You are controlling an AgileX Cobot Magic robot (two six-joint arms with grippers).
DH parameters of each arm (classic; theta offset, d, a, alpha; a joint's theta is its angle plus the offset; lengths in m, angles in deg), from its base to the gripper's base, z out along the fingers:
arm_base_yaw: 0 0.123 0 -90
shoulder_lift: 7.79 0 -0.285 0
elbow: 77.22 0 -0.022 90
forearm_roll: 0 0.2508 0 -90
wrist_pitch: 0 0 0.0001 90
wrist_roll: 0 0.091 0 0
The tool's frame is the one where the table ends.
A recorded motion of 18 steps. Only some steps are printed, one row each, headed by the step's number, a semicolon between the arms.
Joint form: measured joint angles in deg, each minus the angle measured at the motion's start. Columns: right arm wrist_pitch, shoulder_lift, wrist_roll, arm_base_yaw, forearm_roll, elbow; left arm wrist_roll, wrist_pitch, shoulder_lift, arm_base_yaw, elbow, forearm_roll.
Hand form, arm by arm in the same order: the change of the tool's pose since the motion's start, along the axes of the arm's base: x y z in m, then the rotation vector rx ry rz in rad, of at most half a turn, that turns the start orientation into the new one. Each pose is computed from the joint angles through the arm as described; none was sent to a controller.
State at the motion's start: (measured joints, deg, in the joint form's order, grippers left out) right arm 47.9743 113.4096 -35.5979 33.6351 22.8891 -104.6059; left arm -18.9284 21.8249 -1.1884 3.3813 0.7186 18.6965
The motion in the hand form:
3: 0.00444 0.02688 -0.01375 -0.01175 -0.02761 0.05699; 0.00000 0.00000 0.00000 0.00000 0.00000 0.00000
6: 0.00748 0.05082 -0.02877 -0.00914 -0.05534 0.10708; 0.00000 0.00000 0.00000 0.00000 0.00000 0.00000
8: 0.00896 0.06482 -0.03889 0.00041 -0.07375 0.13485; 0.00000 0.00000 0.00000 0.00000 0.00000 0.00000
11: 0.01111 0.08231 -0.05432 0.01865 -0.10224 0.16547; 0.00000 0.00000 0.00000 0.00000 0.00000 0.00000
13: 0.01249 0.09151 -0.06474 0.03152 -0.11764 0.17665; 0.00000 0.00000 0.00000 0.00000 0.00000 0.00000
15: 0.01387 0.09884 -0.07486 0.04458 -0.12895 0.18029; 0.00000 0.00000 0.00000 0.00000 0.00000 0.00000
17: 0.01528 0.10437 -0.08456 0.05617 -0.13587 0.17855; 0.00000 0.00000 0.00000 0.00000 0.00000 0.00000
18: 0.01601 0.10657 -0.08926 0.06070 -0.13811 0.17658; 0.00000 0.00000 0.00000 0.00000 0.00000 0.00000
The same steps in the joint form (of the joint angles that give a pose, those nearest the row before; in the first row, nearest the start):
3: -0.83 4.69 -1.42 2.51 -0.55 -4.43; 0.00 0.00 0.00 0.00 0.00 0.00
6: -2.41 8.92 -3.48 4.56 -0.01 -7.97; 0.00 0.00 0.00 0.00 0.00 0.00
8: -3.89 11.43 -5.13 5.68 0.91 -9.80; 0.00 0.00 0.00 0.00 0.00 0.00
11: -6.65 14.72 -7.74 6.99 2.61 -11.75; 0.00 0.00 0.00 0.00 0.00 0.00
13: -8.65 16.59 -9.29 7.64 3.83 -12.51; 0.00 0.00 0.00 0.00 0.00 0.00
15: -10.67 18.21 -10.56 8.15 5.07 -12.93; 0.00 0.00 0.00 0.00 0.00 0.00
17: -12.54 19.59 -11.59 8.51 6.26 -13.09; 0.00 0.00 0.00 0.00 0.00 0.00
18: -13.39 20.22 -12.01 8.64 6.79 -13.12; 0.00 0.00 0.00 0.00 0.00 0.00

